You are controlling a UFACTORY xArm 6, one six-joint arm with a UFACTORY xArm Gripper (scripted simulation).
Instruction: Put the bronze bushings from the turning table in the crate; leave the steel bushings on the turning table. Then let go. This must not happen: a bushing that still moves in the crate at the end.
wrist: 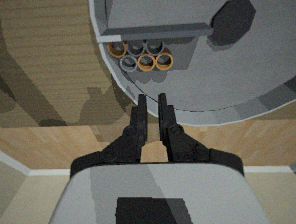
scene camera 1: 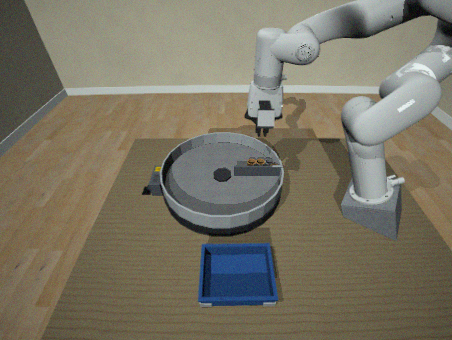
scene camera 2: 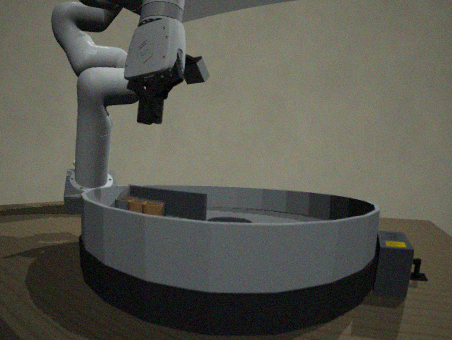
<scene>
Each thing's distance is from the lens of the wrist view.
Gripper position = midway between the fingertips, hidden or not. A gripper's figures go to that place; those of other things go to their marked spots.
my gripper [wrist: 152, 104]: 0.14 m
grey turning table [wrist: 241, 60]: 0.33 m
</scene>
